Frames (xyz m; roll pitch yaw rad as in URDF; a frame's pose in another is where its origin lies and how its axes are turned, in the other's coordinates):
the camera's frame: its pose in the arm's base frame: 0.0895 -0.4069 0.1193 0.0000 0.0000 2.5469
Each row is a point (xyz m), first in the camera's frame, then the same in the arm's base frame.
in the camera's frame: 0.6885 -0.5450 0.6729
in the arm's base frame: -0.1755 0.4303 0.7922
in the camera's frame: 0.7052 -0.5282 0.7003
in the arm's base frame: -0.1987 0.4257 0.8196
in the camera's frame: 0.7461 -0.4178 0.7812
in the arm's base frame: -0.2944 0.3572 0.9005
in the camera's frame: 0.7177 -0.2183 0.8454
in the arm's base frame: -0.3827 0.1760 0.9647
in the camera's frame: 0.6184 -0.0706 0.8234
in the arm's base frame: -0.3832 -0.0020 0.9427
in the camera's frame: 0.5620 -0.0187 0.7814
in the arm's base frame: -0.3655 -0.0765 0.9007
